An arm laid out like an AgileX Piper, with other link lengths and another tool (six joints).
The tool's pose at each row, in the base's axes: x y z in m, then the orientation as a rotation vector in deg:
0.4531, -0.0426, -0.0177, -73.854, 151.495, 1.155
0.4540, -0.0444, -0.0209, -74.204, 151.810, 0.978
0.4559, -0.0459, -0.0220, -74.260, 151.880, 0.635
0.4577, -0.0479, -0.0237, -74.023, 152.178, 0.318
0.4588, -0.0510, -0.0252, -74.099, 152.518, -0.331
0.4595, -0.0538, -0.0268, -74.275, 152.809, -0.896
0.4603, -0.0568, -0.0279, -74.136, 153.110, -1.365
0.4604, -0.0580, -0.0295, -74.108, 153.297, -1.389
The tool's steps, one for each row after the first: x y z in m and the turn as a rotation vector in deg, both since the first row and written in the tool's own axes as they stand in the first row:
0.0015, -0.0016, 0.0031, -0.093, 0.440, -0.128
0.0017, -0.0039, 0.0044, 0.075, 0.618, -0.163
0.0025, -0.0064, 0.0061, 0.217, 0.867, 0.047
0.0045, -0.0091, 0.0075, 0.464, 1.364, 0.059
0.0066, -0.0113, 0.0089, 0.653, 1.835, 0.003
0.0086, -0.0137, 0.0098, 0.856, 2.170, 0.145
0.0098, -0.0144, 0.0113, 0.808, 2.320, 0.215

